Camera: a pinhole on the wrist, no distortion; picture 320 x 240 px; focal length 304.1 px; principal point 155.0 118.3 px. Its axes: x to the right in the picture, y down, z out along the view. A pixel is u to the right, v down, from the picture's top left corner.
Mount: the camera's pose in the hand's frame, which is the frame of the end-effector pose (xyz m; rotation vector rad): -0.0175 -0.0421 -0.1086 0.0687 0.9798 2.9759
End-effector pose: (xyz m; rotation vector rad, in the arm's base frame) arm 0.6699 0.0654 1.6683 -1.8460 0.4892 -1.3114
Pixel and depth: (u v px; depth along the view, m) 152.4 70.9 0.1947
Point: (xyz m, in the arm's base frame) 0.7072 0.0230 1.5827
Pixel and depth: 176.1 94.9 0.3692
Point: 0.8433 0.0295 1.4703
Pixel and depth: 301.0 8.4 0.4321
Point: 0.7763 0.0610 1.2515
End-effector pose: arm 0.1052 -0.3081 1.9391 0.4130 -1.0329 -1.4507
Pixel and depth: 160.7 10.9 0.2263
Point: 0.1826 -0.2649 2.0714
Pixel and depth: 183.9 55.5 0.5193
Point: 0.1379 -0.1302 2.3330
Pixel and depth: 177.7 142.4 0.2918
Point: 0.0705 -0.2189 2.0941
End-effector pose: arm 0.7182 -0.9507 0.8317 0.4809 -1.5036 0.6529
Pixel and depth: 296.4 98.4 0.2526
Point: 0.5756 -0.9297 0.6984
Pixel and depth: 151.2 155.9 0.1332
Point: 0.6969 -0.9394 0.8197
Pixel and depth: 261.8 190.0 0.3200
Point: 0.5163 -1.0260 0.7136
